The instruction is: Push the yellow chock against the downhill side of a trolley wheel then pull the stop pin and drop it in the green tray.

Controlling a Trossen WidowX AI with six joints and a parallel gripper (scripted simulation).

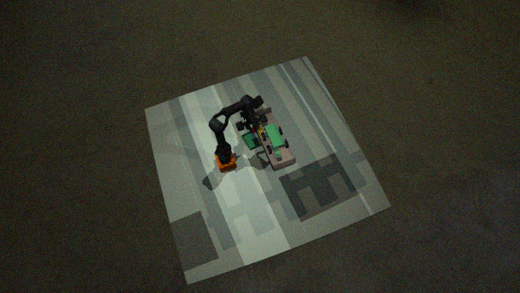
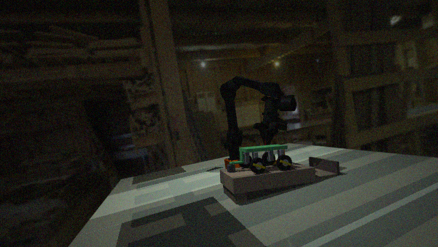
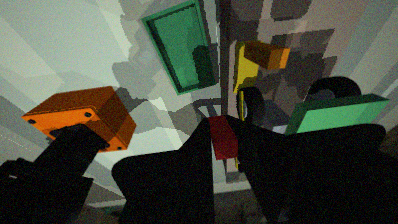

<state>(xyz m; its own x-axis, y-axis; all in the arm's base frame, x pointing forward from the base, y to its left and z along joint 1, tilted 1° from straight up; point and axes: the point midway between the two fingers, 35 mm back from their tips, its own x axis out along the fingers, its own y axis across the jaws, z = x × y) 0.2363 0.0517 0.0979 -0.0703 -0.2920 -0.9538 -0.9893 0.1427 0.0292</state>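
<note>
My gripper tip is 20 mm past the green tray, 30 mm to the right of it and 140 mm above it. Also, from my gripper tip: yellow chock: 50 mm ahead, 10 mm to the left, 50 mm below; trolley: 90 mm ahead, 90 mm to the right, 20 mm below; red-headed stop pin: right at my gripper tip.
</note>
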